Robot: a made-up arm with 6 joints.
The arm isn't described. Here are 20 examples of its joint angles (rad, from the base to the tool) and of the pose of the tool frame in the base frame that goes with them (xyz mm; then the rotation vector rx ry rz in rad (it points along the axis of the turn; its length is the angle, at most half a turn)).
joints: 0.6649 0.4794 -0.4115 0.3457 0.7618 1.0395
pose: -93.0 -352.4 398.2 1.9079 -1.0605 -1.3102
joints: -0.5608 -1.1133 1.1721 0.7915 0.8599 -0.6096
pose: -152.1 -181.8 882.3 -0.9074 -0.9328 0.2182
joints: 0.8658 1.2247 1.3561 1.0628 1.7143 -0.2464
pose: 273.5 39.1 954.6 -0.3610 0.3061 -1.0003
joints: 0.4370 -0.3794 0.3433 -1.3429 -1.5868 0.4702
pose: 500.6 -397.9 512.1 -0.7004 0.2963 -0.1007
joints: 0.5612 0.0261 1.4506 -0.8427 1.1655 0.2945
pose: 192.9 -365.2 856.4 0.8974 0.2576 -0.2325
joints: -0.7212 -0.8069 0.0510 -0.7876 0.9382 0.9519
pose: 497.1 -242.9 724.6 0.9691 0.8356 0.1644
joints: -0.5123 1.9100 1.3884 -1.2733 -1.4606 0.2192
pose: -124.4 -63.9 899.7 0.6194 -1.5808 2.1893
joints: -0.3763 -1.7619 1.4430 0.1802 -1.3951 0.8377
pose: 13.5 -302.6 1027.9 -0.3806 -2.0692 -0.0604
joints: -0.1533 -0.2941 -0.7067 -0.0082 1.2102 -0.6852
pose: 332.1 -591.0 595.4 0.8918 0.7993 0.4787
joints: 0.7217 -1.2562 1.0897 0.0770 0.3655 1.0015
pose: 148.4 -459.7 783.4 1.0536 -1.2725 0.5632
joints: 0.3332 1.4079 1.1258 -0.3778 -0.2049 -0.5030
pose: -11.2 -263.5 973.3 -0.2789 1.7279 -2.4460
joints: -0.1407 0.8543 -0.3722 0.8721 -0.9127 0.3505
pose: -298.3 -112.2 669.4 -0.0566 0.0787 -2.8986
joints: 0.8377 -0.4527 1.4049 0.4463 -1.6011 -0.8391
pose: -204.8 -276.9 850.3 -0.0554 -0.7618 2.8751
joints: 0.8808 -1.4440 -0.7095 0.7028 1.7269 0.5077
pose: 497.6 -299.1 512.2 2.7750 0.1274 1.3877
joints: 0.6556 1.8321 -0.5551 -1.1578 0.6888 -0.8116
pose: -86.1 -121.1 269.5 2.0725 0.3056 -0.2971
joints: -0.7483 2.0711 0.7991 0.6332 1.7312 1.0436
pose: 235.5 148.2 725.6 -0.9093 -1.7432 -0.4955
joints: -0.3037 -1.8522 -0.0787 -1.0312 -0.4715 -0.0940
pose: 476.1 108.8 441.2 -1.4118 0.8135 1.2116
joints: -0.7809 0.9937 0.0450 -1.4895 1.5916 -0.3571
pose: 119.6 -512.0 772.9 1.1470 0.3736 0.3676
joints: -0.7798 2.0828 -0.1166 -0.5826 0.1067 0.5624
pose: -245.1 -154.5 452.4 0.8050 -1.4680 -1.6353
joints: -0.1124 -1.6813 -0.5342 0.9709 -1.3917 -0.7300
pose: 525.0 -372.1 806.9 -1.1877 0.4902 -1.4365
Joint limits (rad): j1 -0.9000..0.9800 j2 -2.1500..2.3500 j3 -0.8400..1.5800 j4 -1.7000..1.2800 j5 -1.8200..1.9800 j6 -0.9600..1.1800
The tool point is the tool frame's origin. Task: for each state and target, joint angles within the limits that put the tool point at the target. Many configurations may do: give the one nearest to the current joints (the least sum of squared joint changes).
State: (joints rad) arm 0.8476 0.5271 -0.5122 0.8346 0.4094 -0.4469
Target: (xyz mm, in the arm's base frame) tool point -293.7 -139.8 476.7
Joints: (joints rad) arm 0.7873 1.0287 -0.7065 0.5514 0.0972 -0.5789
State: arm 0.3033 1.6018 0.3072 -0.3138 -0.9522 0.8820
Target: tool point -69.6 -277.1 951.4
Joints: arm 0.6094 1.5406 1.0908 -0.3931 -0.6040 0.7222
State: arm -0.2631 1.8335 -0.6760 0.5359 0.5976 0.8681
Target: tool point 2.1 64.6 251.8
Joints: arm -0.6434 2.3500 -0.8400 0.5704 0.0489 0.8722
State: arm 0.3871 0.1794 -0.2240 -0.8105 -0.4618 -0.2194
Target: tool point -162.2 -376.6 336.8
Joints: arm 0.4464 0.8533 -0.4421 -0.2573 -0.7137 -0.1124
